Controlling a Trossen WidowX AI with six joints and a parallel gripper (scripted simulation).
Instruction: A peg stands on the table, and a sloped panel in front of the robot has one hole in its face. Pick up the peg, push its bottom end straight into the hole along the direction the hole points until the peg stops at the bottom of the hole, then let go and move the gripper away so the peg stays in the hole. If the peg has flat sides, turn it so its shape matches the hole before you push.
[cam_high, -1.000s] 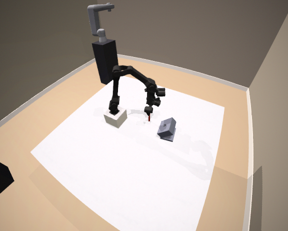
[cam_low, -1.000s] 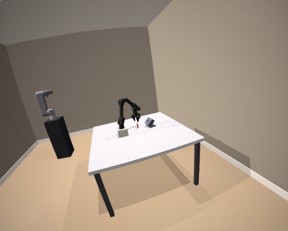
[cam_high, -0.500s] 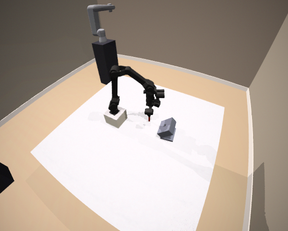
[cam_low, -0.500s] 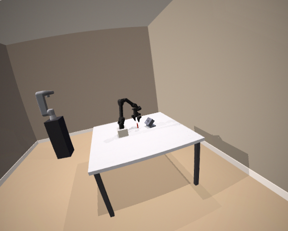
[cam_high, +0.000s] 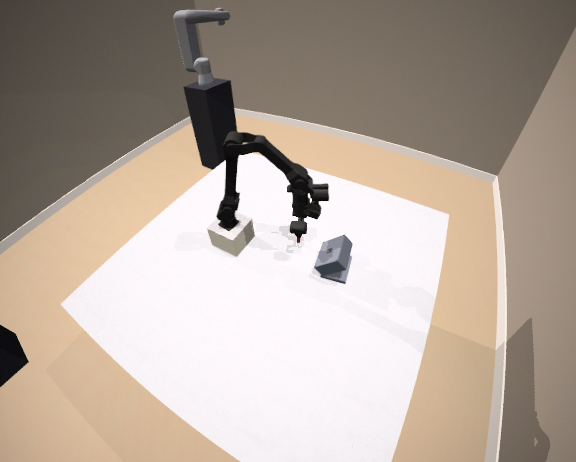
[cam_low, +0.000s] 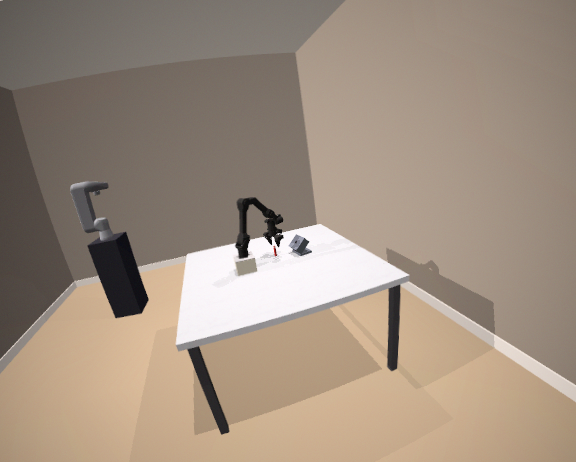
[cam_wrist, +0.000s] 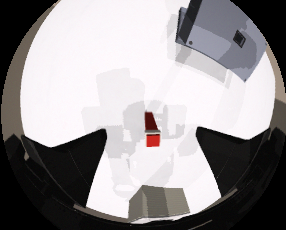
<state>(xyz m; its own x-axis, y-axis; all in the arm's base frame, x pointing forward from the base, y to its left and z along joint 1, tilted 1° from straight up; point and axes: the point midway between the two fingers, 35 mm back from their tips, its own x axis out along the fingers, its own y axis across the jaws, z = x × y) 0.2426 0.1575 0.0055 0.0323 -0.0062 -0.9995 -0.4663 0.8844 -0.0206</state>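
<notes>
Right now the red peg is 1 cm behind my gripper tip and 2 cm below it. The rest, counted from my gripper tip: grey panel (18 cm ahead, 4 cm to the right).
</notes>
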